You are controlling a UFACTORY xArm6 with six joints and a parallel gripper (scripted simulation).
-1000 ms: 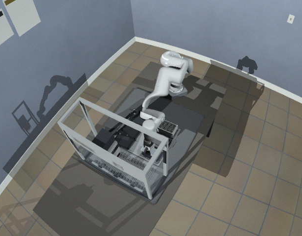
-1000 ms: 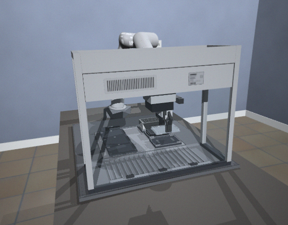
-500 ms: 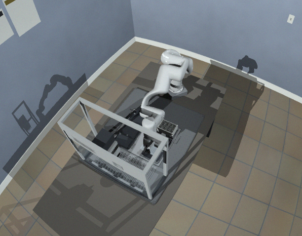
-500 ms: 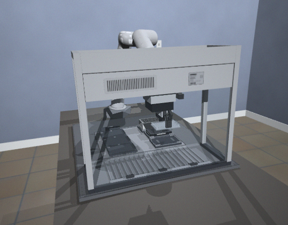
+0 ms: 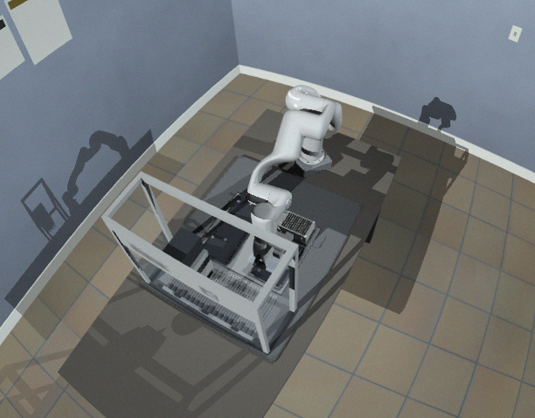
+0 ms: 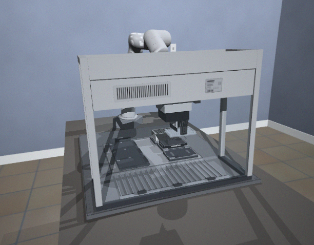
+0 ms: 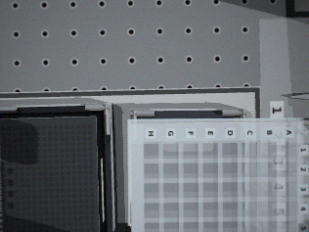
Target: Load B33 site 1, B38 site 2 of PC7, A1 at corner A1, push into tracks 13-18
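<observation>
Now: the plate carrier PC7 14 cm behind my hand, 22 cm to the right of it and 11 cm below it. Also, from my hand: frame post (22 cm ahead, 45 cm to the right, 12 cm above); dark 384-well plate B33 (11 cm behind, 3 cm to the left, 11 cm below); nest S3 (12 cm below).
</observation>
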